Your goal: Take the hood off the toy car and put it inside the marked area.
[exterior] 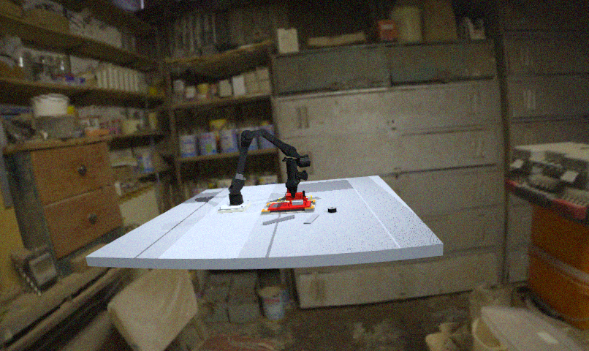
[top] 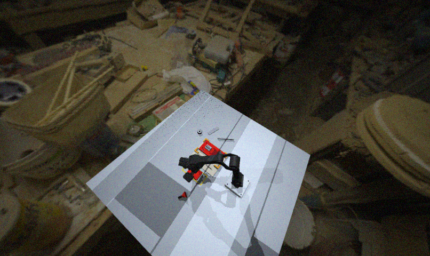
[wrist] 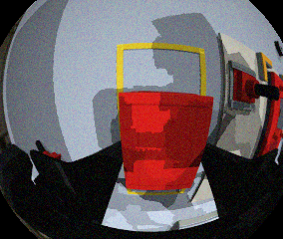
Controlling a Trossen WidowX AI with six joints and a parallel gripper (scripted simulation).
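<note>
My gripper tip is right at the red hood. The rest, counted from my gripper tip: black wheel 23 cm ahead, 30 cm to the right.
</note>
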